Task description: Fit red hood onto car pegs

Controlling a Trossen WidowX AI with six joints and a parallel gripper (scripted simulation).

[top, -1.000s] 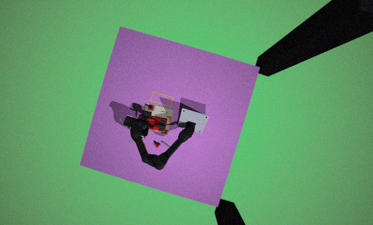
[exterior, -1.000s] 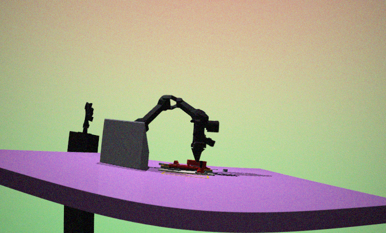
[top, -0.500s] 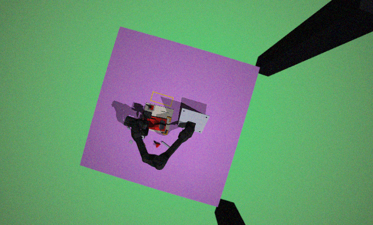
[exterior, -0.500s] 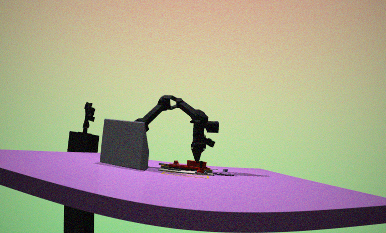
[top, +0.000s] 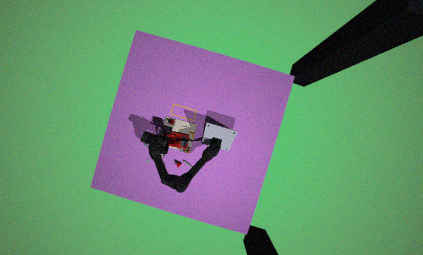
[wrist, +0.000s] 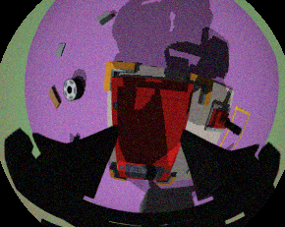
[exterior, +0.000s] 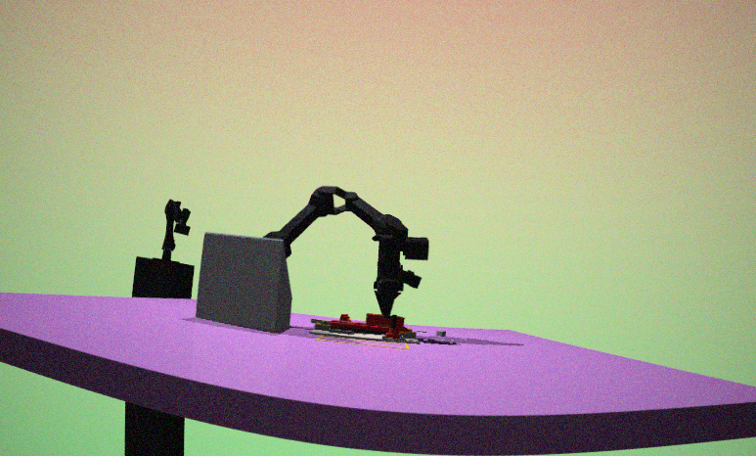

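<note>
Right now my gripper tip is right at the red hood.
</note>
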